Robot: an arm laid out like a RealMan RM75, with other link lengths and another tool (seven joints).
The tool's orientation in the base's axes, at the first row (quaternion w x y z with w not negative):
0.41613, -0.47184, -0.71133, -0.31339
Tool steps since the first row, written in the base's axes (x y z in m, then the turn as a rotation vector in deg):
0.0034, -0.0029, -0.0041, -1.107, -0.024, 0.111
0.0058, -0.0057, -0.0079, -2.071, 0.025, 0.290
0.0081, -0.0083, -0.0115, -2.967, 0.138, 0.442
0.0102, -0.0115, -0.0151, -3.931, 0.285, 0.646
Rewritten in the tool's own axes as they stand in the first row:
-0.0055, 0.0019, -0.0016, 0.319, -1.035, 0.257
-0.0106, 0.0029, -0.0029, 0.699, -1.906, 0.502
-0.0153, 0.0040, -0.0041, 1.067, -2.693, 0.793
-0.0203, 0.0046, -0.0058, 1.510, -3.528, 1.108

